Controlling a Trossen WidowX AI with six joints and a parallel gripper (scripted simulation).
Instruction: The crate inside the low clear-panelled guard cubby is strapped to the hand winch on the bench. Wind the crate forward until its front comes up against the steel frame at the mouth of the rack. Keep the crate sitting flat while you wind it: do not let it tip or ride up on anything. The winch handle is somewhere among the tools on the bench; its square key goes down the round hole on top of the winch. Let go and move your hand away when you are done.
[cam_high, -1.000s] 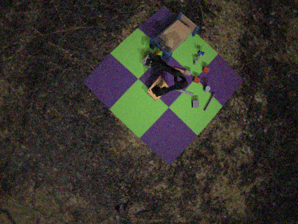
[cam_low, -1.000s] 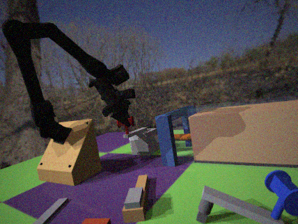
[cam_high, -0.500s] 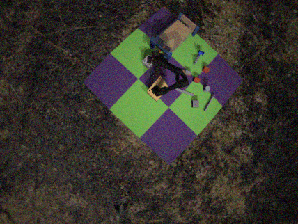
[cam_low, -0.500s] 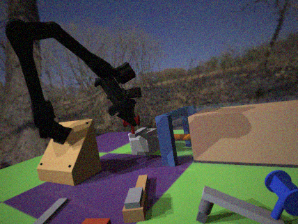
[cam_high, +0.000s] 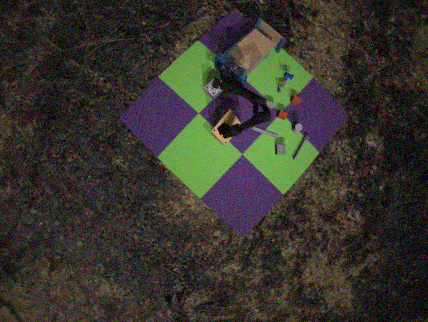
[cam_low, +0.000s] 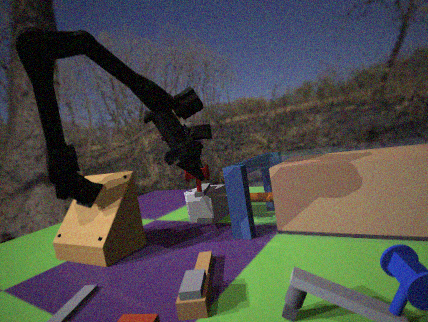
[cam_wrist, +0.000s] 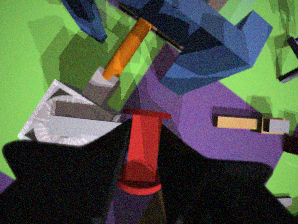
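Right now the grey winch is 80 mm behind my gripper tip, 70 mm to the left of it and 100 mm below it. Round my gripper tip: red grip (10 mm behind, 10 mm to the right); grey bar (10 mm ahead, 400 mm to the right, 130 mm below); wood-and-grey block (150 mm ahead, 230 mm to the right, 110 mm below).
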